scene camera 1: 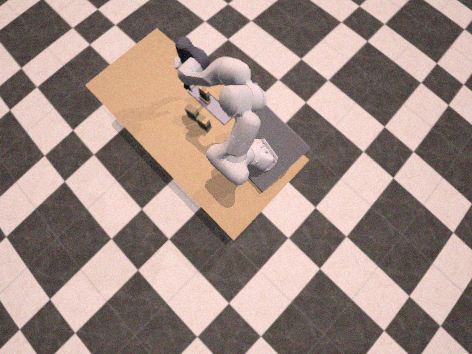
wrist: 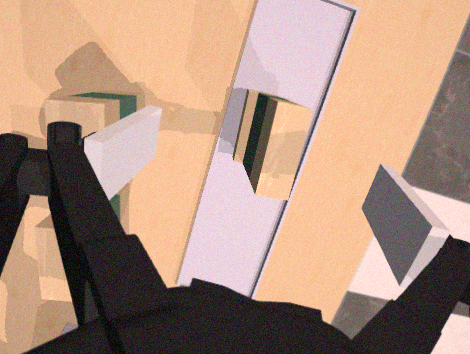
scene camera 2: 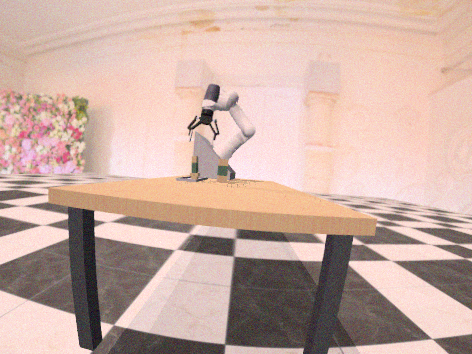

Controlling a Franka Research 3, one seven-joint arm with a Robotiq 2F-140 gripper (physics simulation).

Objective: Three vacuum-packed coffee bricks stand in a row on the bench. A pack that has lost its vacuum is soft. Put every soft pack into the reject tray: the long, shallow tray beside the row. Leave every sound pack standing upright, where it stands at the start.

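Observation:
One beige coffee pack with a green band [scene camera 1: 204,96] [scene camera 2: 194,167] [wrist: 285,145] stands upright in the long, shallow reject tray [scene camera 1: 220,115] [wrist: 220,240], close to one long wall. Two similar packs stand on the bench beside the tray: one [scene camera 1: 191,114] [wrist: 75,112] and another [scene camera 1: 204,124] [wrist: 55,255]; in the wrist view the fingers partly hide both. In scene camera 2 they overlap as one upright shape. My gripper [scene camera 2: 204,137] [wrist: 264,159] is open and empty, high above the tray pack. Softness cannot be told from these views.
The wooden bench [scene camera 1: 135,85] [scene camera 2: 150,202] carries a grey base plate [scene camera 1: 285,145] under the arm. The arm [scene camera 1: 242,132] [scene camera 2: 240,120] arches over the bench and hides part of it in scene camera 1. The two bench packs stand close together.

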